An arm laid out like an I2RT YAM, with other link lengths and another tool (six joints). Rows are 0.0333 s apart.
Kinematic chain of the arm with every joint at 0, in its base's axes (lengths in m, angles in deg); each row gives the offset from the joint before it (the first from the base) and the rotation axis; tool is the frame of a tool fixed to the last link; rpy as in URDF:
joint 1: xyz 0 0 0.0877 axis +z
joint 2: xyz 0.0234 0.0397 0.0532 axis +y
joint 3: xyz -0.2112 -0.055 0 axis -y
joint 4: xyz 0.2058 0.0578 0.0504 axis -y
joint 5: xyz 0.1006 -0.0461 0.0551 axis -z
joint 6: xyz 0.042 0 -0.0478 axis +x
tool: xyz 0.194 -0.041 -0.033 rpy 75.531 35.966 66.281
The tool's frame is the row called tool.
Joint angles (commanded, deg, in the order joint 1, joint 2, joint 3, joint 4, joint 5, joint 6), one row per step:
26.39 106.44 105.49 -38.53 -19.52 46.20
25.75 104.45 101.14 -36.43 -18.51 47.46
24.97 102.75 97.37 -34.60 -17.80 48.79
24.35 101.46 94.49 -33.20 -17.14 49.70
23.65 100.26 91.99 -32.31 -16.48 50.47
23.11 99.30 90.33 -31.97 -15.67 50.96
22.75 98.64 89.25 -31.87 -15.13 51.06
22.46 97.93 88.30 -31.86 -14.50 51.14
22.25 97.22 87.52 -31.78 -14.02 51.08
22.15 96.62 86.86 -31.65 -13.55 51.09
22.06 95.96 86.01 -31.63 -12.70 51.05
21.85 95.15 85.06 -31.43 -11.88 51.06
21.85 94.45 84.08 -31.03 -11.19 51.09
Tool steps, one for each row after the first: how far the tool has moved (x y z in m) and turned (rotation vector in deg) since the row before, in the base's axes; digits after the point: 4 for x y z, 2 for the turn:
-0.0007 -0.0099 -0.0082 -0.05 0.72 -2.18
-0.0005 -0.0096 -0.0074 0.19 0.81 -2.13
-0.0002 -0.0080 -0.0059 0.02 0.52 -1.68
-0.0008 -0.0091 -0.0059 -0.13 0.63 -1.68
-0.0004 -0.0082 -0.0039 -0.35 0.39 -1.46
-0.0007 -0.0058 -0.0028 -0.40 0.21 -0.83
-0.0007 -0.0056 -0.0018 -0.43 0.09 -0.81
-0.0004 -0.0042 -0.0002 -0.32 -0.16 -0.53
-0.0003 -0.0030 0.0000 -0.26 -0.18 -0.46
-0.0007 -0.0048 -0.0016 -0.61 -0.07 -0.70
0.0001 -0.0054 -0.0005 -0.48 -0.25 -0.83
-0.0004 -0.0031 -0.0007 -0.36 -0.27 -0.54

